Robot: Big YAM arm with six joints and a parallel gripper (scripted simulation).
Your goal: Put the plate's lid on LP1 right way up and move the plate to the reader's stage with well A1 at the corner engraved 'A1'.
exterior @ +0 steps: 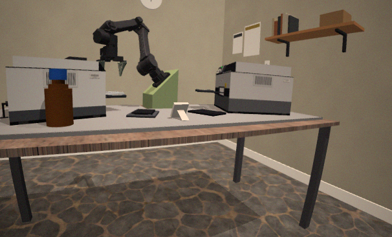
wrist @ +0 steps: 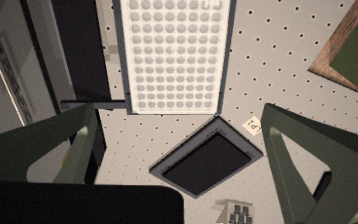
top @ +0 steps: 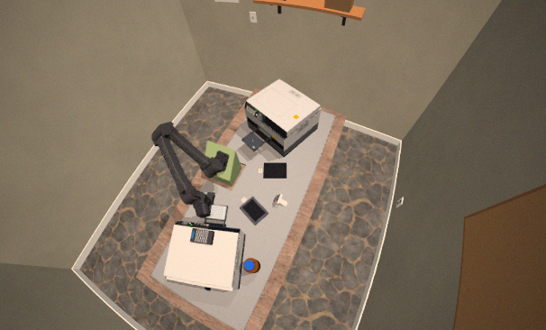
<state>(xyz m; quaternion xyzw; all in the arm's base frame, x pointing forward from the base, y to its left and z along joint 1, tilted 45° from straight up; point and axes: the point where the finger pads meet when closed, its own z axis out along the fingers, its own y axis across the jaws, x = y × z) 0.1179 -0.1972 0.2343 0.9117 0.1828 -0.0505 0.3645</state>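
My hand is 10 cm above the lidded white well plate. Round my hand: brown capped bottle (36 cm ahead, 19 cm to the right, 7 cm below); then dark lid (19 cm ahead, 13 cm to the left, 17 cm below); then grey pad (19 cm ahead, 13 cm to the left, 18 cm below).
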